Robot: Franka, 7 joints.
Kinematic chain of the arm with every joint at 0, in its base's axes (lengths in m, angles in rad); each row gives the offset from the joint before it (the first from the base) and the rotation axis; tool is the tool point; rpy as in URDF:
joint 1: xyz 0 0 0.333 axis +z
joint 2: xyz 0 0 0 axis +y
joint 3: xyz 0 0 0.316 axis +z
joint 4: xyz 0.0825 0 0 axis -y
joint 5: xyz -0.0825 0 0.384 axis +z
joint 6: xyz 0 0 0 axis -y
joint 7: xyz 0.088 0 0 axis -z
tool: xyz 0 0 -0.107 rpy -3.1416 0 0
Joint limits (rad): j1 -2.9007..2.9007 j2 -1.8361..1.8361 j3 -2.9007..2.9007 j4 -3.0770..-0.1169 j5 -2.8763..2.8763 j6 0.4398..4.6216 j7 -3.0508..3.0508
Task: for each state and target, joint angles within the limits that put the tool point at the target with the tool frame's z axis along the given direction. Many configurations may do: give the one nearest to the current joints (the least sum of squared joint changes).
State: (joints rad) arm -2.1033 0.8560 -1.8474 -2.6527 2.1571 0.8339 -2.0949
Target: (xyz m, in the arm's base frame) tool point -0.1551 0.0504 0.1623 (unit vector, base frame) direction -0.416 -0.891 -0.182
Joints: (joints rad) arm -2.2230 0.9832 -1.3700 -3.0751 1.5385 0.7931 -2.0949
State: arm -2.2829 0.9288 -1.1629 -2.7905 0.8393 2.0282 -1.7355
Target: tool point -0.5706 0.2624 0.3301 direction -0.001 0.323 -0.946
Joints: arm -2.4283 0.9304 -1.3413 -1.8946 0.7732 2.2097 -1.7355
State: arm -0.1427 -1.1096 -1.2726 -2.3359 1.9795 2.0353 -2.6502
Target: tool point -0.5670 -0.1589 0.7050 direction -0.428 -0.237 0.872
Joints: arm -0.9057 -1.2427 -1.1052 -1.7054 2.3133 2.3985 -2.6502
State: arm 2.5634 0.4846 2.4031 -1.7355 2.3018 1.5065 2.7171
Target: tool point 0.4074 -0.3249 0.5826 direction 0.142 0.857 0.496
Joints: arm 2.6912 -0.1653 2.6270 -1.8870 1.9283 0.6489 2.7171
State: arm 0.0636 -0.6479 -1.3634 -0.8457 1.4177 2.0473 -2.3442
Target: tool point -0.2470 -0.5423 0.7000 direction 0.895 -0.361 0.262
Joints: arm -0.1397 -0.6622 -1.5430 -1.5147 1.1655 1.8097 -2.3442
